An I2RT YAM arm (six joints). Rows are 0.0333 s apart.
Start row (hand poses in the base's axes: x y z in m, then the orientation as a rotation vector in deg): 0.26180 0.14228 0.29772 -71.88 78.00 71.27
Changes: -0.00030 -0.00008 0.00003 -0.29 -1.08 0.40; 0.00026 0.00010 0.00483 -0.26 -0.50 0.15; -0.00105 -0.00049 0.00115 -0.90 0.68 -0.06; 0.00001 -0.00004 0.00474 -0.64 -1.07 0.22; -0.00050 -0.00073 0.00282 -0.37 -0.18 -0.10; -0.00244 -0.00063 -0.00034 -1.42 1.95 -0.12; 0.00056 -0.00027 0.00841 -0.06 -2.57 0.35; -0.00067 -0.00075 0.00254 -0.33 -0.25 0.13; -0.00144 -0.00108 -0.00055 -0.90 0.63 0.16; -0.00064 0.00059 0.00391 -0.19 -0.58 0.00; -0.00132 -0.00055 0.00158 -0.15 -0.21 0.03; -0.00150 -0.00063 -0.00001 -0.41 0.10 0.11; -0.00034 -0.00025 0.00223 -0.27 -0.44 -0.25; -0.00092 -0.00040 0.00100 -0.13 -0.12 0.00; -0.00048 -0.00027 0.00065 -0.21 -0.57 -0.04; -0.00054 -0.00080 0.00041 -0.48 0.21 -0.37
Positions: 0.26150 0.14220 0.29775 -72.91 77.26 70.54; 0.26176 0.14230 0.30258 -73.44 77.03 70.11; 0.26071 0.14181 0.30373 -73.71 78.24 70.13; 0.26072 0.14177 0.30847 -74.81 77.86 69.08; 0.26022 0.14104 0.31129 -75.07 78.06 68.67; 0.25778 0.14041 0.31095 -75.10 80.60 69.39; 0.25834 0.14014 0.31936 -76.54 78.64 67.50; 0.25767 0.13939 0.32190 -76.98 78.64 67.20; 0.25623 0.13831 0.32135 -77.48 79.68 67.33; 0.25559 0.13890 0.32526 -77.85 79.41 66.75; 0.25427 0.13835 0.32684 -78.07 79.36 66.51; 0.25277 0.13772 0.32683 -78.41 79.68 66.44; 0.25243 0.13747 0.32906 -78.57 79.71 65.76; 0.25151 0.13707 0.33006 -78.71 79.72 65.59; 0.25103 0.13680 0.33071 -79.05 79.49 64.97; 0.25049 0.13600 0.33112 -79.00 80.20 64.64
